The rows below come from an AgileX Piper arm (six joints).
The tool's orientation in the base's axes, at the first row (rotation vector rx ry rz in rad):
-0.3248 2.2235 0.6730
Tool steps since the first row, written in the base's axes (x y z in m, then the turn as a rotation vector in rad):
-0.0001 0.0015 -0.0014 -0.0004 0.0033 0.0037
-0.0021 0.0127 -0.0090 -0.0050 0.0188 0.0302
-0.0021 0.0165 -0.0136 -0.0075 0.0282 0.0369
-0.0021 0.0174 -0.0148 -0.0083 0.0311 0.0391
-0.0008 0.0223 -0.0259 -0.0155 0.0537 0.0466
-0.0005 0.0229 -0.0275 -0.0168 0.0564 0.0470
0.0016 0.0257 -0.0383 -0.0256 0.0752 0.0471
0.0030 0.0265 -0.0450 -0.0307 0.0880 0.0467
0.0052 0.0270 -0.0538 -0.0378 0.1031 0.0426
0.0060 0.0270 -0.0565 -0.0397 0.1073 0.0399
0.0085 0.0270 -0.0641 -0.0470 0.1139 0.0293
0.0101 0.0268 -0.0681 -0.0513 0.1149 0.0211
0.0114 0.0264 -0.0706 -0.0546 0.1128 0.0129
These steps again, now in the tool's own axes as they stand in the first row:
0.0011 0.0008 0.0016 -0.0025 0.0042 -0.0005
0.0079 0.0081 0.0109 -0.0195 0.0287 -0.0094
0.0112 0.0096 0.0156 -0.0230 0.0400 -0.0094
0.0121 0.0099 0.0168 -0.0241 0.0435 -0.0095
0.0194 0.0094 0.0265 -0.0253 0.0680 -0.0054
0.0204 0.0092 0.0279 -0.0248 0.0709 -0.0049
0.0270 0.0067 0.0368 -0.0194 0.0903 0.0002
0.0310 0.0043 0.0419 -0.0159 0.1029 0.0045
0.0361 0.0006 0.0484 -0.0084 0.1170 0.0110
0.0376 -0.0008 0.0504 -0.0052 0.1203 0.0137
0.0416 -0.0046 0.0562 0.0075 0.1250 0.0189
0.0435 -0.0069 0.0593 0.0164 0.1247 0.0214
0.0445 -0.0087 0.0613 0.0248 0.1214 0.0228

